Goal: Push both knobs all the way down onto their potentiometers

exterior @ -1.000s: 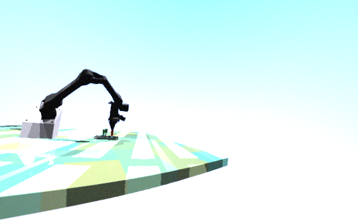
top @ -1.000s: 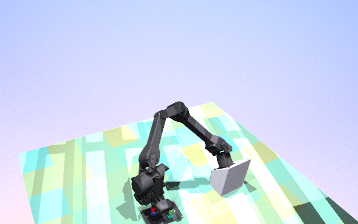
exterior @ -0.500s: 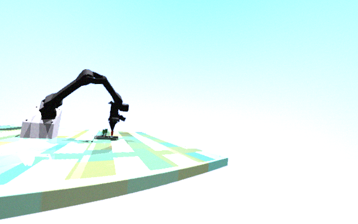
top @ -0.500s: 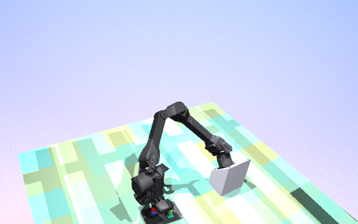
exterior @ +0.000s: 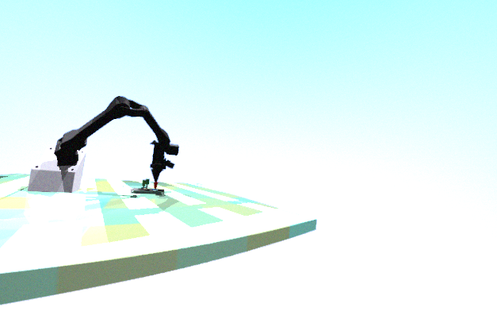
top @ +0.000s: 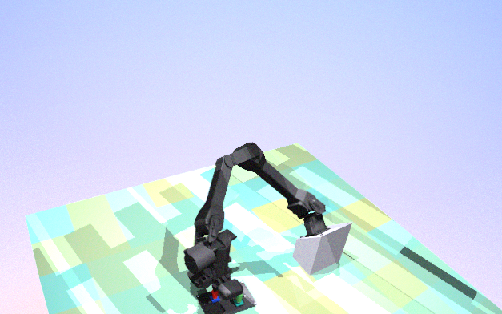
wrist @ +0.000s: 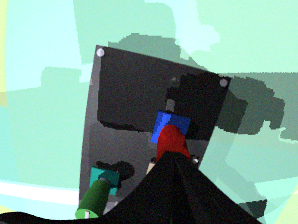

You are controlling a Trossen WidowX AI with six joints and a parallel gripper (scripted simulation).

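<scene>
The red knob is 1 cm below my gripper tip.
</scene>
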